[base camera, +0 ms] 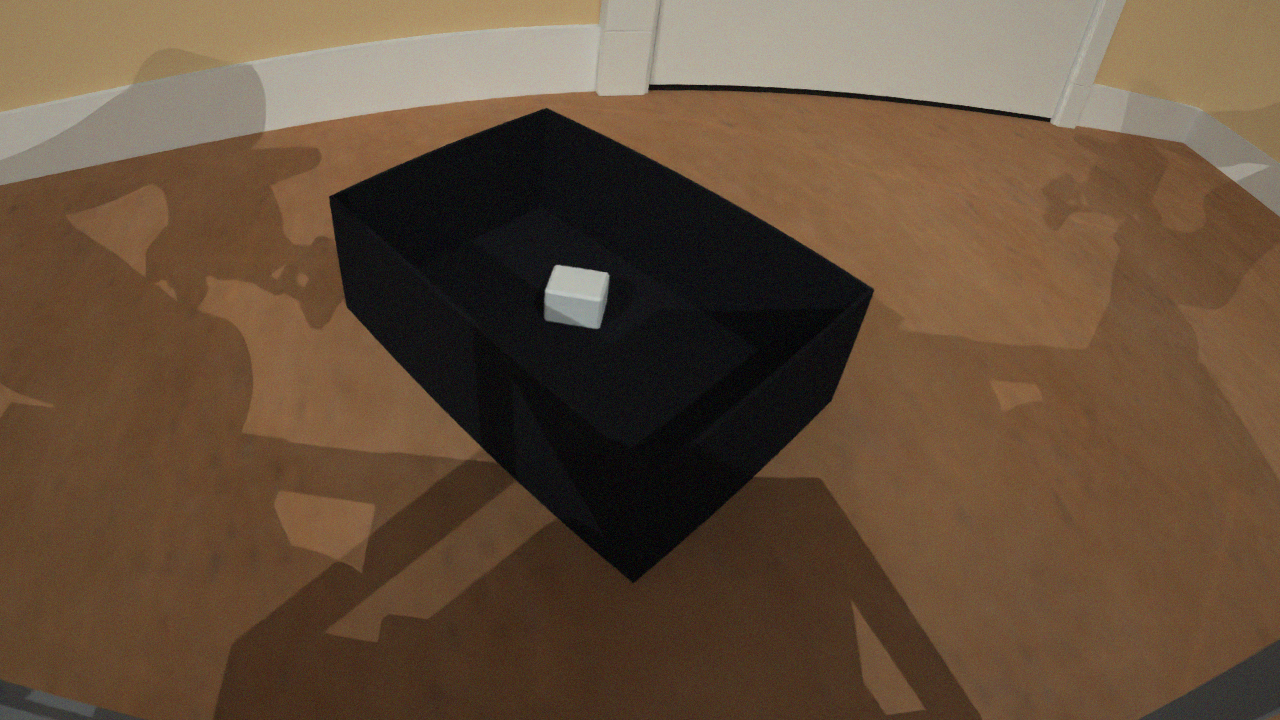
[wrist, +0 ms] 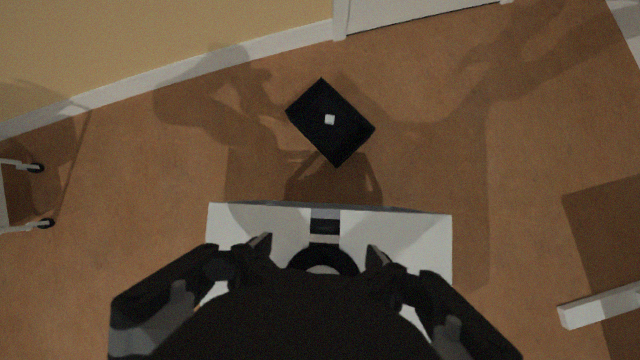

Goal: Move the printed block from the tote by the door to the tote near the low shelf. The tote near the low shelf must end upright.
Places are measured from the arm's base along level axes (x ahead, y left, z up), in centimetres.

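Pixels of known places: gripper, between the fingertips: [wrist: 318, 249].
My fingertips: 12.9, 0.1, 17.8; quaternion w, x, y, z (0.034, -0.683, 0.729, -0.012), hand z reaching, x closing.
Observation:
For each thing: its top centre in the pictures, then the offset to it from my fingertips, as dx, dy, dz. "spot": a spot on its surface instead.
- small white block, centre of its top: [base camera: 577, 280] [wrist: 329, 118] +37.8, +0.6, -54.3
- black open-topped tote, centre of its top: [base camera: 582, 229] [wrist: 329, 119] +34.2, +0.6, -47.4
- white door, a spot on its surface: [base camera: 859, 49] spot: +88.5, -33.8, -49.4
- wheeled piece, a spot on its surface: [wrist: 4, 200] spot: -4.9, +142.3, -44.2
A small white block [base camera: 576, 297] [wrist: 329, 119] lies inside a black open-topped tote [base camera: 402, 304] [wrist: 336, 150], near the middle of its floor. The tote stands upright on the brown floor in front of the door, turned at an angle. My gripper [wrist: 318, 249] is open with nothing between its fingers. In the wrist view it is high above my base, and the tote lies beyond the base's front edge. The tote near the low shelf and the low shelf do not show in either view.
My white base [wrist: 400, 235] is below the gripper. A white door [base camera: 859, 49] [wrist: 400, 12] and a yellow wall [base camera: 358, 22] [wrist: 150, 40] with white baseboard are behind the tote. A wheeled piece [wrist: 4, 200] stands at the left, and a white bar [wrist: 585, 312] at the lower right of the wrist view.

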